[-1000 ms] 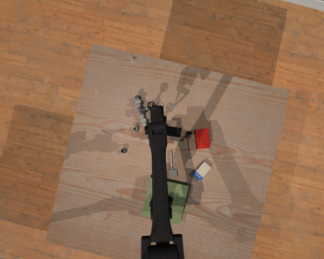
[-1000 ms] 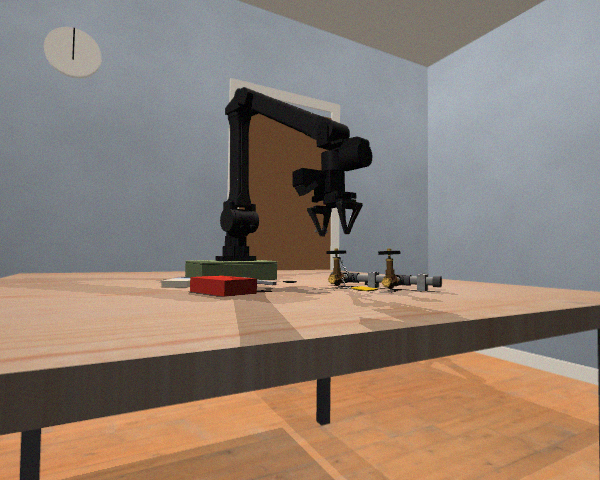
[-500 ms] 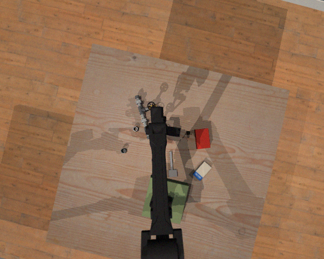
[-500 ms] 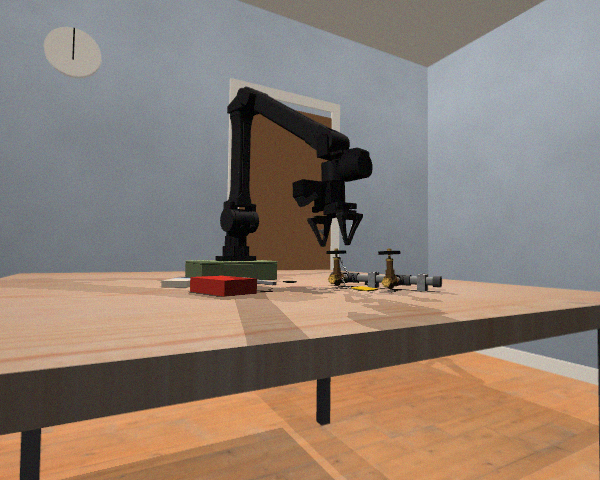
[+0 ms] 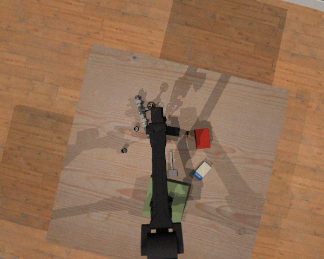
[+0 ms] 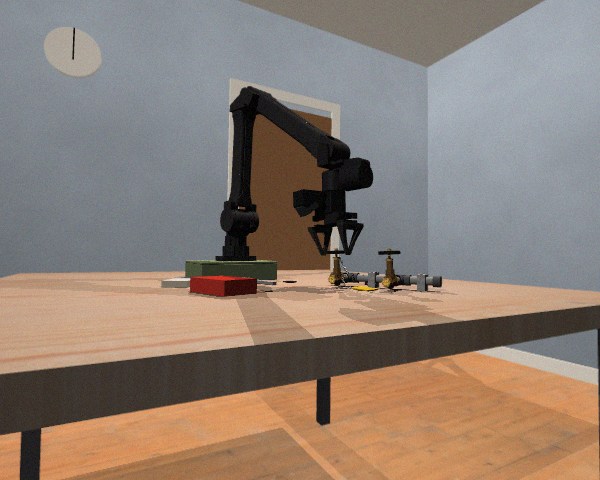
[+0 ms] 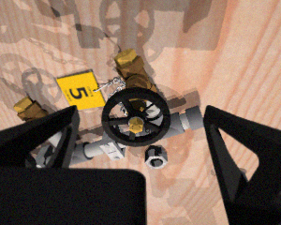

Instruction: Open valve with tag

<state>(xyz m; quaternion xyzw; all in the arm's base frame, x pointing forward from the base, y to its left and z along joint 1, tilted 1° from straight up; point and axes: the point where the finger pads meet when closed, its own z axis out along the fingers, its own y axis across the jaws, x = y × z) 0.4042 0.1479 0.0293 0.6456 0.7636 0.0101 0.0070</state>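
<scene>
Now: hand 80 mm above the yellow tag, 60 mm short of it and 40 mm to the right of it. The rest, counted from my hand: grey tool: 200 mm behind, 150 mm to the right, 80 mm below; then red block: 280 mm to the right, 70 mm below, 30 mm ahead.
</scene>
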